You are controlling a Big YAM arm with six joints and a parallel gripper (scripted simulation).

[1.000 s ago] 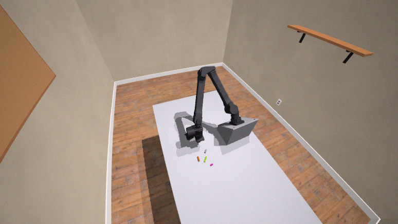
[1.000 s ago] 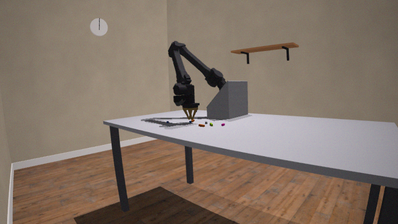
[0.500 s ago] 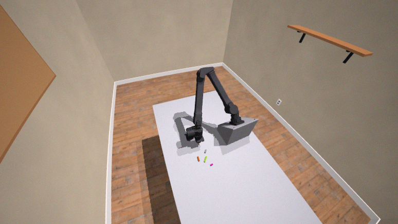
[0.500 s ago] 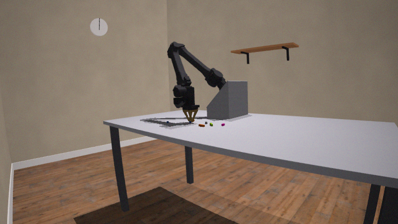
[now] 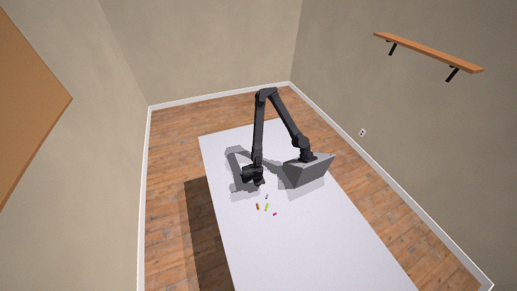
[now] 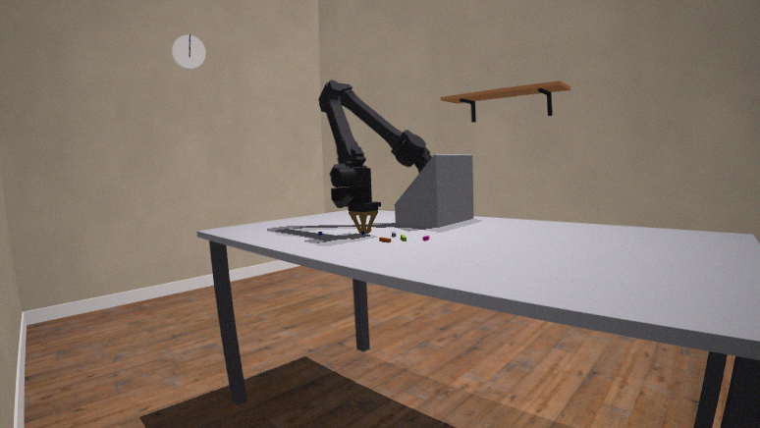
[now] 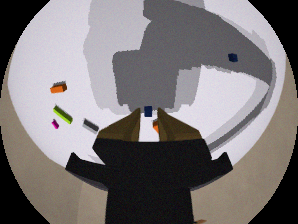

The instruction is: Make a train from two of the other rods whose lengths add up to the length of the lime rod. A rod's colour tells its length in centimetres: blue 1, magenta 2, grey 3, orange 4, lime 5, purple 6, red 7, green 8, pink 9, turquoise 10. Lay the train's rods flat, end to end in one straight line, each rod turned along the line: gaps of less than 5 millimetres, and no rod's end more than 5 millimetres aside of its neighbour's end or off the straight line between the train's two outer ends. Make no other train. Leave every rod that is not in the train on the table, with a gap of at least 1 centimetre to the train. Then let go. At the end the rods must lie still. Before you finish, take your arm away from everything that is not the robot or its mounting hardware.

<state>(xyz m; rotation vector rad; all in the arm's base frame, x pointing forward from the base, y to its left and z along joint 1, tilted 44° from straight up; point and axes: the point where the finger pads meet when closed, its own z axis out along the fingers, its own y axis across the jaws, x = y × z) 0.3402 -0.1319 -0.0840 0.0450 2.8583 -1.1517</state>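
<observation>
The grey rod lies 100 mm to the left of my hand, 30 mm behind it and 10 mm below it. The rest, counted from my hand: magenta rod: 230 mm to the left, 20 mm behind, 10 mm below; lime rod: 170 mm to the left, 10 mm below.
</observation>
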